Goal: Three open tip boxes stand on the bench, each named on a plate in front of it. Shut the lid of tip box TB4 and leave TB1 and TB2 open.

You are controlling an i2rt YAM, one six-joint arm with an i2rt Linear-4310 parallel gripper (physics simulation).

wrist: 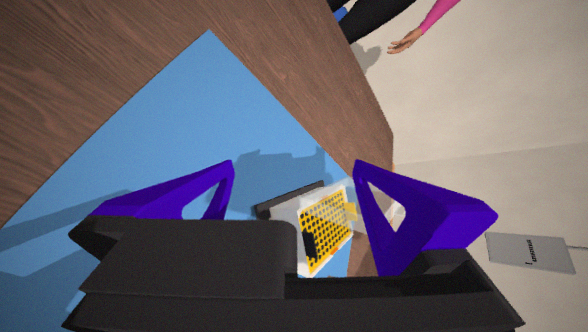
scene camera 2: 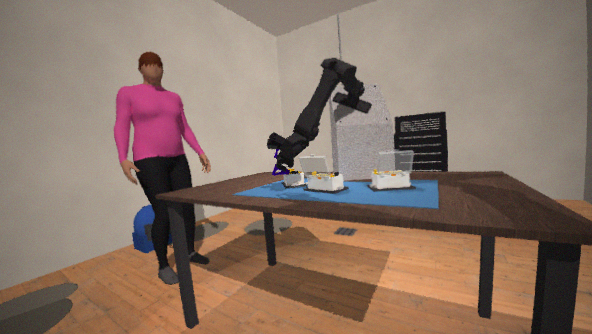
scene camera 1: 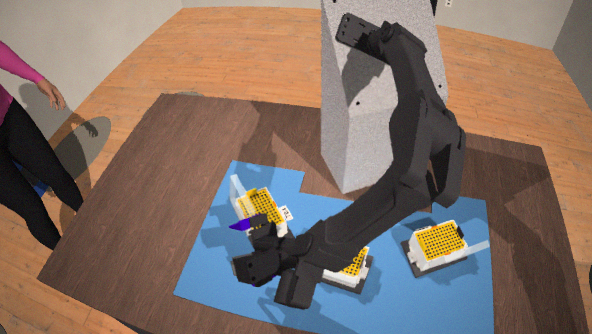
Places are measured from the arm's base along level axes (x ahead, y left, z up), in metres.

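Where they show: gripper, fingertip midpoint: (wrist: pixel 293 166) (scene camera 2: pixel 274 166) (scene camera 1: pixel 235 247); arm's base, link origin: (scene camera 2: pixel 351 102) (scene camera 1: pixel 378 43).
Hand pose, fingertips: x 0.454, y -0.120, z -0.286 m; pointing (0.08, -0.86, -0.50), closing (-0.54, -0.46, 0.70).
Observation:
Things, the pixels of their top centre, and the offset from my fingertips. Level surfaces: height alone.
- Tip box TB4, top centre: (wrist: pixel 339 226) (scene camera 1: pixel 259 206) dy -0.030, dx -0.135, dz -0.034 m
- middle box, top centre: (scene camera 1: pixel 340 249) (scene camera 2: pixel 326 173) dy +0.192, dx -0.123, dz -0.043 m
- right box, top centre: (scene camera 1: pixel 439 234) (scene camera 2: pixel 388 170) dy +0.397, dx -0.262, dz -0.043 m
- blue mat, surface height: dz -0.109 m
- brown table, surface height: dz -0.112 m
Tip box TB4 (scene camera 1: pixel 264 204) (scene camera 2: pixel 294 180) (wrist: pixel 327 227), white with a yellow tip rack, stands at the mat's left in scene camera 1, its name plate (scene camera 1: pixel 285 213) beside it. Its clear lid (scene camera 1: pixel 237 188) stands raised on the side away from the plate; in the wrist view it is partly behind the right finger. My gripper (scene camera 1: pixel 250 255) (scene camera 2: pixel 276 162) (wrist: pixel 293 166) is open and empty, beside TB4; one purple finger overlaps the box's edge in scene camera 1. Contact cannot be told. The middle box (scene camera 1: pixel 356 264) (scene camera 2: pixel 325 182) and right box (scene camera 1: pixel 442 242) (scene camera 2: pixel 391 180) have open lids; their plates are unreadable.
The boxes stand on a blue mat (scene camera 1: pixel 425 310) (scene camera 2: pixel 425 197) (wrist: pixel 200 100) on the brown table (scene camera 1: pixel 175 135) (scene camera 2: pixel 500 200) (wrist: pixel 75 50). My forearm passes over the middle box in scene camera 1. A grey pedestal (scene camera 1: pixel 370 150) (scene camera 2: pixel 362 145) stands behind. A person (scene camera 2: pixel 157 125) stands beside the table.

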